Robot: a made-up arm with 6 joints. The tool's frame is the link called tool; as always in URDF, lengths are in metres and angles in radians. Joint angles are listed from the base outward.
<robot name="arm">
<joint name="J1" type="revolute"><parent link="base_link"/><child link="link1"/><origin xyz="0 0 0.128"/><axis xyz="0 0 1"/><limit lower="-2.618" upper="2.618"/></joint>
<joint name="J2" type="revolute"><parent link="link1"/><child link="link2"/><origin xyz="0 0 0"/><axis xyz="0.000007 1 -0.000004"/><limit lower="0" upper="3.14"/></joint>
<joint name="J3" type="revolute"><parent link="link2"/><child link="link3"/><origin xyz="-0.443 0 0.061"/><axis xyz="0.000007 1 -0.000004"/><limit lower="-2.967" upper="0"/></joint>
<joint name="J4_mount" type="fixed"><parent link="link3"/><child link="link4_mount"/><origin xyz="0.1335 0 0.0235"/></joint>
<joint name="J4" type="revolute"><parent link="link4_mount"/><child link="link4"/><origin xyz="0.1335 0 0.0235"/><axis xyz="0.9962 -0.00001 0.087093"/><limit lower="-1.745" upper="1.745"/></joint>
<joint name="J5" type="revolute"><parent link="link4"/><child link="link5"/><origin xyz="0 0 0"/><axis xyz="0.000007 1 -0.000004"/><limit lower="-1.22" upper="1.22"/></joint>
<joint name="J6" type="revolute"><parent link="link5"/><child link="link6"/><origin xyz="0.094 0 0.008"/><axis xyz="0.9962 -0.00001 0.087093"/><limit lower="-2.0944" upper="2.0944"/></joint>
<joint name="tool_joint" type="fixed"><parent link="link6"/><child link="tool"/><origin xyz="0 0 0" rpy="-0.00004 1.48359 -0.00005"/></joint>
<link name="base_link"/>
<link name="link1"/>
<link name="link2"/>
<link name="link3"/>
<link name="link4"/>
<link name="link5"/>
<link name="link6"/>
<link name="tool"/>
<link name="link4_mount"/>
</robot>
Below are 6 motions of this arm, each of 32 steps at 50 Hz.
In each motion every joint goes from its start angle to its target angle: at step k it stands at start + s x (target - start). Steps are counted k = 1, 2, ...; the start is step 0. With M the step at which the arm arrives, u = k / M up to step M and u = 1 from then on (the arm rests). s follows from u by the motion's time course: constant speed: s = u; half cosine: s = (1 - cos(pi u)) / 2; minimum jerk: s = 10 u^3 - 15 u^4 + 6 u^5.
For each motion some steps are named. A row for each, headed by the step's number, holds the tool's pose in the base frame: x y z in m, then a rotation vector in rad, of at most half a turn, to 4 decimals.
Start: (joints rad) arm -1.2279 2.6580 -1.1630 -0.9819 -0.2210 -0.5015
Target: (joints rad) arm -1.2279 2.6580 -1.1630 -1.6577 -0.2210 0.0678
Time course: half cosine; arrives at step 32
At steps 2, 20, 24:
2: 0.1888 -0.4780 -0.0717 -0.3902 2.8541 -0.3465
20: 0.1889 -0.4688 -0.0732 -0.4982 2.8415 -0.2140
24: 0.1883 -0.4667 -0.0735 -0.5240 2.8429 -0.1824

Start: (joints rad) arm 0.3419 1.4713 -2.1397 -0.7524 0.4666 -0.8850
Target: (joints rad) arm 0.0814 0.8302 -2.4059 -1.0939 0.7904 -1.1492
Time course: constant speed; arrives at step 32
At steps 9, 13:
9: 0.1356 -0.0017 0.8621 -0.6495 0.9196 -1.5119
13: 0.0683 -0.0262 0.8736 -0.5469 0.9085 -1.6164

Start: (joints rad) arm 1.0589 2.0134 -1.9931 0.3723 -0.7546 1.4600
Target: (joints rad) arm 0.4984 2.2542 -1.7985 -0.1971 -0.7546 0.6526
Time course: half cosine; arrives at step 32
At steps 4, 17, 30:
4: 0.3152 0.4904 0.6010 0.6231 0.9066 2.4337
17: 0.4712 0.4347 0.4952 0.2149 1.1031 1.6243
30: 0.5843 0.3361 0.3941 -0.1104 1.2453 0.9719

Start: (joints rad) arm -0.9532 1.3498 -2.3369 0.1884 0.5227 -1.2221
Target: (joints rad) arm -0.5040 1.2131 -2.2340 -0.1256 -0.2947 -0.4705
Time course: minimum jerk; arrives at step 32
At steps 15, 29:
15: 0.0709 -0.0656 0.8962 -0.0394 0.7132 -1.5330
29: 0.0180 -0.0062 0.9094 -0.0448 0.1835 -1.0952

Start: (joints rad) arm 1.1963 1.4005 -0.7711 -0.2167 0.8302 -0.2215
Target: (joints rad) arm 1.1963 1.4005 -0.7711 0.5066 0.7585 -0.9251
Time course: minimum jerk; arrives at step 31
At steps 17, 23, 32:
17: 0.0790 0.2393 0.3653 -2.2101 1.9366 0.3340
23: 0.0684 0.2480 0.3696 -2.2435 1.8313 0.5472
32: 0.0649 0.2514 0.3718 -2.2444 1.7868 0.6231

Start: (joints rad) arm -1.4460 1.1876 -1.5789 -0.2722 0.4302 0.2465
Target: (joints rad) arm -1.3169 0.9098 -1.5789 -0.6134 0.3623 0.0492
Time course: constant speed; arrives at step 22
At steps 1, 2, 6, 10, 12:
1: 0.0158 -0.2056 0.7157 1.1346 1.1676 -1.2484
2: 0.0155 -0.1981 0.7187 1.1123 1.1694 -1.2719
6: 0.0133 -0.1678 0.7297 1.0237 1.1720 -1.3659
10: 0.0099 -0.1370 0.7392 0.9368 1.1674 -1.4593
12: 0.0076 -0.1214 0.7434 0.8941 1.1625 -1.5058

